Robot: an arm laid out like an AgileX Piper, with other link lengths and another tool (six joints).
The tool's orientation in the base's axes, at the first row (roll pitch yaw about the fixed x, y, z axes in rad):
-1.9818 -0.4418 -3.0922
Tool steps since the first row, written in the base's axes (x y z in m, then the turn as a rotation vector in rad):
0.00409 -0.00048 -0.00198 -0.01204 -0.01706 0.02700
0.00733 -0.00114 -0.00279 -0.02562 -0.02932 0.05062
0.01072 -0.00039 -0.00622 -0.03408 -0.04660 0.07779
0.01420 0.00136 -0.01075 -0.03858 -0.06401 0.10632
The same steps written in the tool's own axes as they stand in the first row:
-0.00452 -0.00022 0.00065 0.02318 -0.02390 0.00752
-0.00776 -0.00113 0.00114 0.04608 -0.04255 0.01202
-0.01232 0.00060 0.00126 0.06611 -0.06814 0.01924
-0.01748 0.00359 0.00085 0.08315 -0.09655 0.02558

